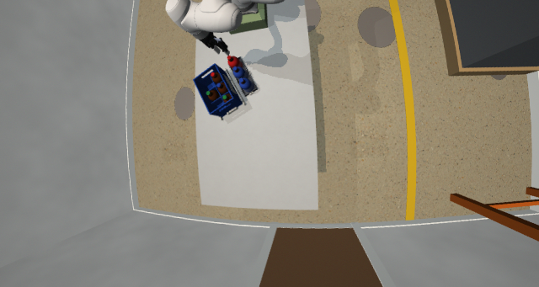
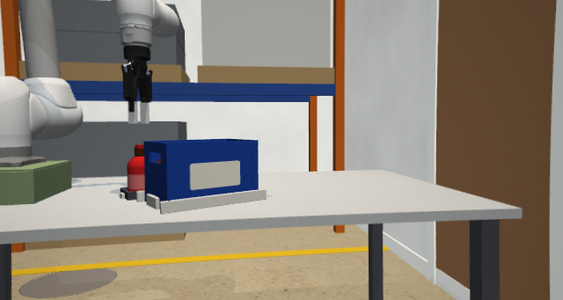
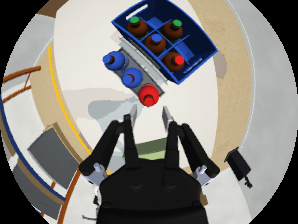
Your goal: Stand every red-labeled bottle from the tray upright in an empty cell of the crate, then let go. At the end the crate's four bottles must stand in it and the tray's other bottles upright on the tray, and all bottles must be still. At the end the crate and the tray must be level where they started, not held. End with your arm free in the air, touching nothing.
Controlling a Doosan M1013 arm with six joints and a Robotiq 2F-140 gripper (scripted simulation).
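Right now my hand is 170 mm above the red-labeled bottle. Round my hand: blue crate: 190 mm ahead, 170 mm below, 100 mm to the right.
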